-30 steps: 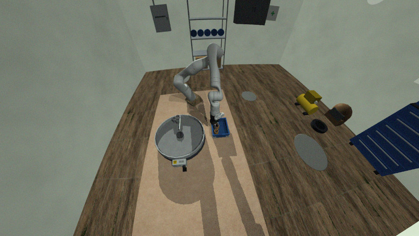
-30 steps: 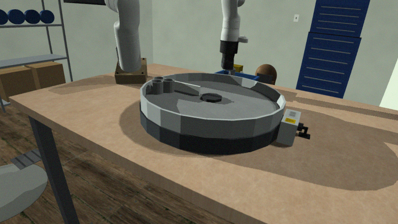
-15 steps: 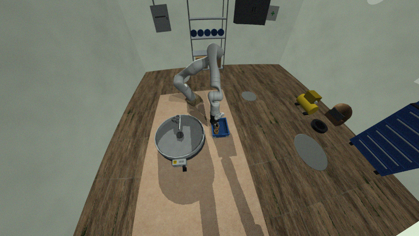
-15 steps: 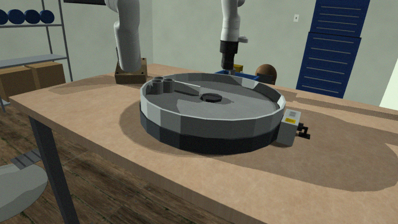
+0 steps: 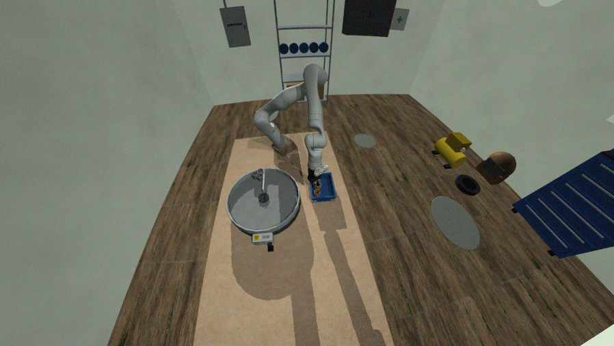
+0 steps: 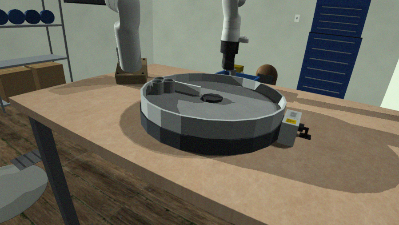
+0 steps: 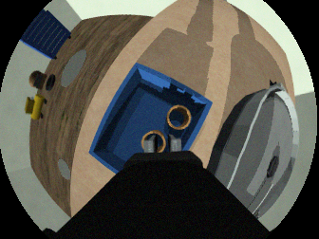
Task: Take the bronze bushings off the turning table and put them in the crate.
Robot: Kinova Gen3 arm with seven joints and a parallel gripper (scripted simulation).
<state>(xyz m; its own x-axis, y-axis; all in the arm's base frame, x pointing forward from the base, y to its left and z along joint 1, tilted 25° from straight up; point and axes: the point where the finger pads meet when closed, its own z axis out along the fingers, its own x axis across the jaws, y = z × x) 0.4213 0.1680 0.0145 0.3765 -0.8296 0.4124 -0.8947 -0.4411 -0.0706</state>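
My gripper is now 10 mm short of the blue crate, 30 mm to the right of it and 20 mm above it. The rest, counted from my hand: grey turning table (20 mm ahead, 330 mm to the right, 10 mm above).
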